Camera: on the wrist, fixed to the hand. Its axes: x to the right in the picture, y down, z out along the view.
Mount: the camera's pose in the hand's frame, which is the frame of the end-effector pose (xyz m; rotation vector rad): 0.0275 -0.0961 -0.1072 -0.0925 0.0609 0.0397
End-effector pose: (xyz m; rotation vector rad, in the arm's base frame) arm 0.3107 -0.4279 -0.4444 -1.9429 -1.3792 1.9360
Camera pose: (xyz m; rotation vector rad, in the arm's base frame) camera 0.3439 -0.2981 -0.3849 -2.0669 -1.4496 1.8440
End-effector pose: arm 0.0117 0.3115 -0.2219 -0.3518 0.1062 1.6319
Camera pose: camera 0.1224 0.3174 -0.3178 -0.4731 0.0843 1.6692
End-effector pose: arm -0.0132 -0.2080 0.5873 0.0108 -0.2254 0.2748
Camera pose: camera 0.0621 -0.2887 0.4908 -0.0935 -0.1777 0.3036
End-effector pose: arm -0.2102 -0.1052 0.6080 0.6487 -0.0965 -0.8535
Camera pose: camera -0.2209 -0.1183 0.4624 0.5837 -0.0148 -0.7947
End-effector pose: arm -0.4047 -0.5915 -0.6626 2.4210 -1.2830 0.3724
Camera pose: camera -0.3156 -0.5148 -0.5751 2.2930 -1.2946 0.3860
